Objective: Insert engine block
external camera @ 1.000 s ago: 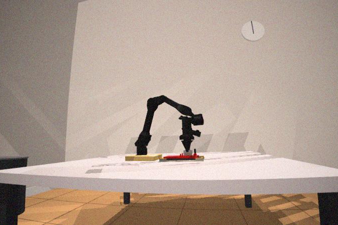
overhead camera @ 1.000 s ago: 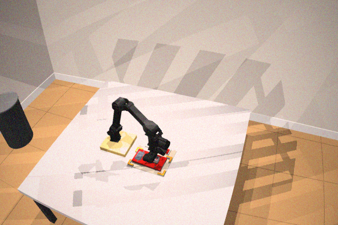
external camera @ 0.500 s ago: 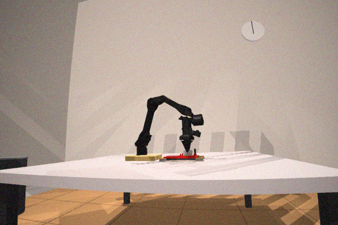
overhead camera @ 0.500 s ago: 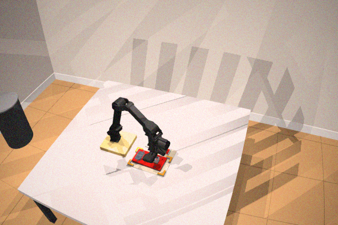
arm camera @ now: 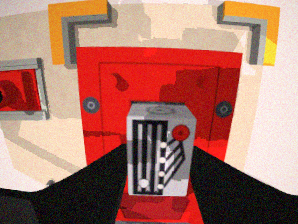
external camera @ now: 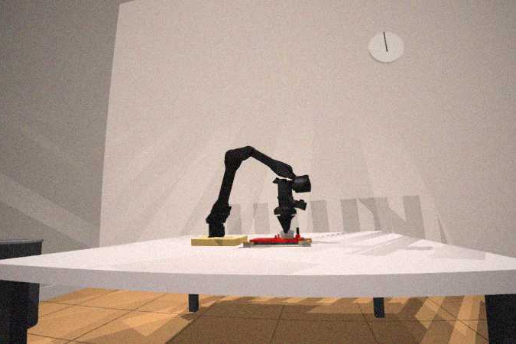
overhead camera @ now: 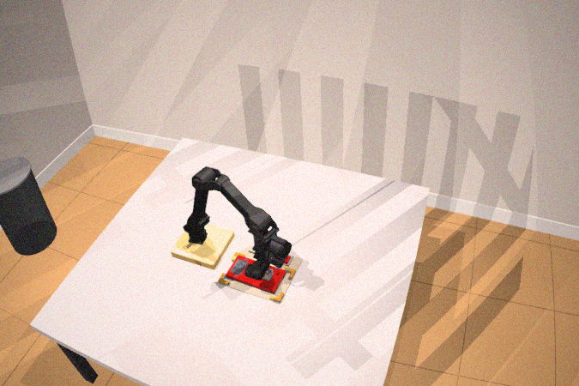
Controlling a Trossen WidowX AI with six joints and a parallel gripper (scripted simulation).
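My gripper tip is 1 cm above the grey engine block. The rest, counted from my gripper tip: black peg 5 cm ahead, 11 cm to the left, 1 cm below.
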